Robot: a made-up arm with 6 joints.
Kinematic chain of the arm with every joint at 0, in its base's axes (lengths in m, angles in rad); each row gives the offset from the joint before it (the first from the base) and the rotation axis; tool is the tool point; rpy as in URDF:
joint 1: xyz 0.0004 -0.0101 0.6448 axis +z
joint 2: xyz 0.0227 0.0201 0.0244 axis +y
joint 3: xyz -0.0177 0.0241 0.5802 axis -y
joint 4: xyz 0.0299 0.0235 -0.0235 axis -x
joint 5: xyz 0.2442 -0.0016 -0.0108 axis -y
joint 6: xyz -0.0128 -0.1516 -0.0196 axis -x
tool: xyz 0.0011 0.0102 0.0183 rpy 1.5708 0 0
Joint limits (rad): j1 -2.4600..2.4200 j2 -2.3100..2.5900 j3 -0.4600..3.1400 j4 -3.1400..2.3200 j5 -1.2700..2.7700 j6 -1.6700..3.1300
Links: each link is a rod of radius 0.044 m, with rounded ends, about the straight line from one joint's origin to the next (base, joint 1, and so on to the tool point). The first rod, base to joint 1, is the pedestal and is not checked.
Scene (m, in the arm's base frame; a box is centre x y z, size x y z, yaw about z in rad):
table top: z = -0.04
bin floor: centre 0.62 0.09 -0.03 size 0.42 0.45 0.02 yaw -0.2
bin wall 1: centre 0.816 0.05 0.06 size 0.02 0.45 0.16 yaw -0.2
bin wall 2: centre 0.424 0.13 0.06 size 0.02 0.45 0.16 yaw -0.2
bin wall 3: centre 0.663 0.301 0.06 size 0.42 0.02 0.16 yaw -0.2
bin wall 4: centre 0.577 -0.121 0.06 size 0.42 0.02 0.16 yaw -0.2
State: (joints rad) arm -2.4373 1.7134 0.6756 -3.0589 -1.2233 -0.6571
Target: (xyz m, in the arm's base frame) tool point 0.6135 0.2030 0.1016
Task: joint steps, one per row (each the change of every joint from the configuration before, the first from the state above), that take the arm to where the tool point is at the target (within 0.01 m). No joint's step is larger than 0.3 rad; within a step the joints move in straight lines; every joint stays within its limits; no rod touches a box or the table.
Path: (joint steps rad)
1: 0.2692 0.0144 -0.0116 0.0153 -0.0026 -0.0094
2: 0.2693 0.0144 -0.0117 0.0153 -0.0027 -0.0093
3: 0.2692 0.0145 -0.0116 0.0153 -0.0026 -0.0094
4: 0.2692 0.0144 -0.0117 0.0153 -0.0027 -0.0094
5: 0.2693 0.0144 -0.0116 0.0153 -0.0026 -0.0093
6: 0.2692 0.0144 -0.0116 0.0153 -0.0026 -0.0094
7: 0.2692 0.0144 -0.0117 0.0153 -0.0027 -0.0094
8: 0.2693 0.0145 -0.0116 0.0153 -0.0026 -0.0094
9: 0.2692 0.0144 -0.0116 0.0153 -0.0027 -0.0093
10: -0.0032 0.1638 0.2412 -0.1094 -0.0114 0.0004
11: -0.0033 0.1637 0.2413 -0.1094 -0.0115 0.0004

